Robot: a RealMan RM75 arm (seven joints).
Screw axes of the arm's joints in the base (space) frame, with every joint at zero. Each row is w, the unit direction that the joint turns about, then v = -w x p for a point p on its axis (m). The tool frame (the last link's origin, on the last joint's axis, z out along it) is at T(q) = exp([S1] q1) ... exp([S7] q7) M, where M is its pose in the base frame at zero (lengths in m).
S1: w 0 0 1 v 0.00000 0.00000 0.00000
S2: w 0 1 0 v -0.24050 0.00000 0.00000
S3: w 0 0 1 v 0.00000 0.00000 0.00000
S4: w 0 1 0 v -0.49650 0.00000 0.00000
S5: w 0 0 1 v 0.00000 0.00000 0.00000
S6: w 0 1 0 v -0.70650 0.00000 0.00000
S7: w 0 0 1 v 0.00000 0.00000 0.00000
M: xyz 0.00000 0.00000 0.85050 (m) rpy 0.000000 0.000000 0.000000 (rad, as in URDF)
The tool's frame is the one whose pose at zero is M.
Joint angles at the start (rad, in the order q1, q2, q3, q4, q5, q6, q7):
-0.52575 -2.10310 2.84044 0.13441 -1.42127 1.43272 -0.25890
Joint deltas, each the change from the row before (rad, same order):
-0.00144 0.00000 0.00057 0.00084 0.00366 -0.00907 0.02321
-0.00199 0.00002 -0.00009 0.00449 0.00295 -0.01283 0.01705
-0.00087 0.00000 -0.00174 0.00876 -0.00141 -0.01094 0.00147
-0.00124 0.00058 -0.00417 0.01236 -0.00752 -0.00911 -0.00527
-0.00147 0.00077 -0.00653 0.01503 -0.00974 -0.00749 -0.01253
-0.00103 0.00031 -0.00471 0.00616 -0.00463 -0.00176 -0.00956
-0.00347 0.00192 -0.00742 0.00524 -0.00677 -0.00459 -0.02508
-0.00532 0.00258 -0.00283 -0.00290 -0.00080 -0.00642 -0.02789
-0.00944 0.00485 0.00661 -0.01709 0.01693 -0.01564 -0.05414
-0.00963 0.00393 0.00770 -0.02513 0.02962 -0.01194 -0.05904
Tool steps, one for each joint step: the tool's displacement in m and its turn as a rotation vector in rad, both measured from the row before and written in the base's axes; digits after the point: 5 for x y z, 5 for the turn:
0.00004 0.00066 -0.00143 -0.00055 0.02444 0.00405
0.00034 0.00093 -0.00218 -0.00532 0.01559 0.00576
0.00043 0.00062 -0.00202 -0.00701 -0.00579 0.00714
0.00058 0.00092 -0.00122 -0.00344 -0.01895 0.00919
0.00094 0.00105 -0.00088 -0.00255 -0.03043 0.00926
0.00049 0.00062 0.00010 0.00030 -0.01811 0.00357
0.00017 0.00182 0.00121 -0.00180 -0.03233 0.00533
-0.00014 0.00227 0.00136 -0.00771 -0.02228 0.00062
-0.00051 0.00346 0.00063 -0.03346 -0.01884 -0.00935
-0.00022 0.00303 0.00049 -0.03930 -0.01097 -0.01646

